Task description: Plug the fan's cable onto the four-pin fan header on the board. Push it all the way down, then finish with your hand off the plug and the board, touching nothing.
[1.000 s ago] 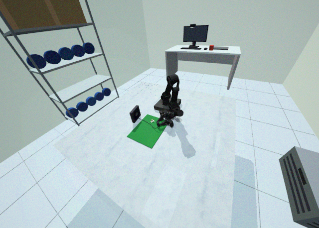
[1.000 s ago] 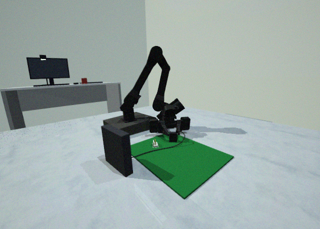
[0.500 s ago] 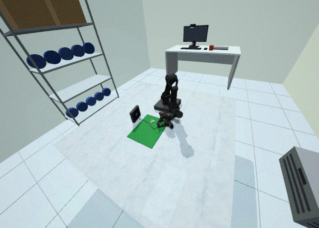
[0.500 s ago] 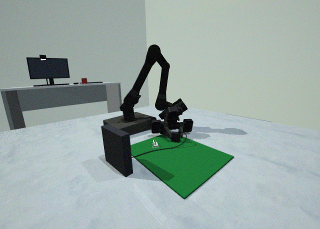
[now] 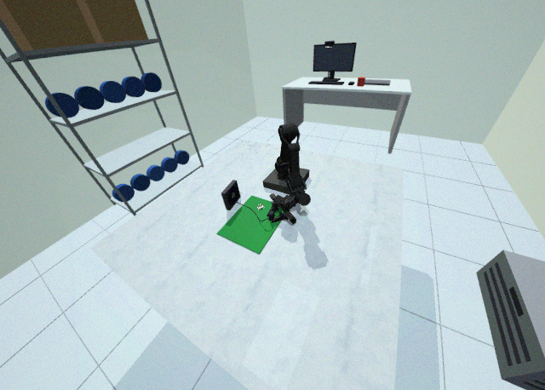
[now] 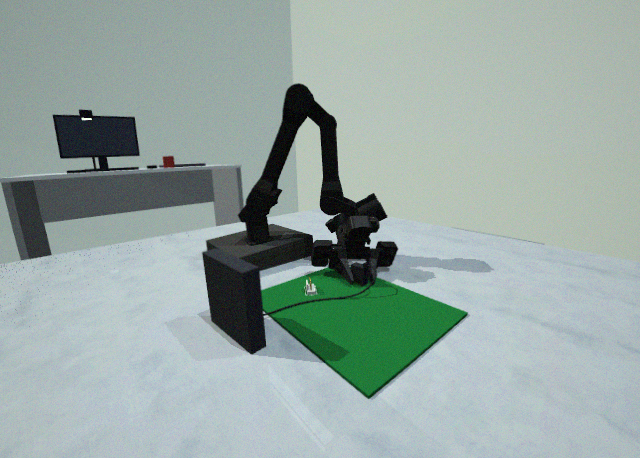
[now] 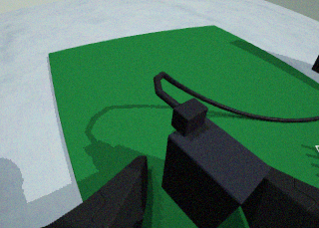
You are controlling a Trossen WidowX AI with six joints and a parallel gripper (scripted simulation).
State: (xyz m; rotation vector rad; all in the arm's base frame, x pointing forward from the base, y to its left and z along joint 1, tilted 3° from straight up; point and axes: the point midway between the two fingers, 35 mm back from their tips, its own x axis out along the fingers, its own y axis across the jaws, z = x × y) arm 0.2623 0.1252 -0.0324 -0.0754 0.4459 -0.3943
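The white four-pin header lies 10 cm to the right of my gripper tip, 4 cm behind it and 1 cm below it. Also, from my gripper tip: green board: 6 cm to the right, 4 cm ahead, 2 cm below; black plug: 2 cm behind, 1 cm above; black fan: 24 cm to the right, 5 cm above, 1 cm ahead.
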